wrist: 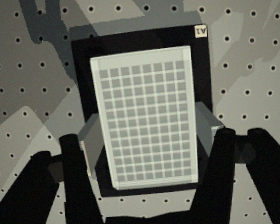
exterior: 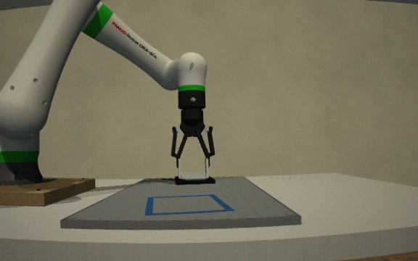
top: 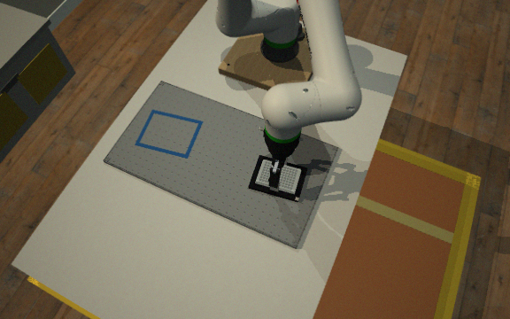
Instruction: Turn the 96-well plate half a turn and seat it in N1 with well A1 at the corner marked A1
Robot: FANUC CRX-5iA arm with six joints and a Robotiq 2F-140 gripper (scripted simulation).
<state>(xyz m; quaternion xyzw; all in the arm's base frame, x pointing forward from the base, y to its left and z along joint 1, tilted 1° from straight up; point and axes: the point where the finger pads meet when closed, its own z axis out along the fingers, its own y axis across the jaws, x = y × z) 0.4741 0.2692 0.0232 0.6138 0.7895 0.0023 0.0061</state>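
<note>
Right now the A1 mark is 9 cm to the left of my hand, 3 cm below it and 3 cm ahead of it. From my hand the other things lie so: 96-well plate: 2 cm below.
</note>
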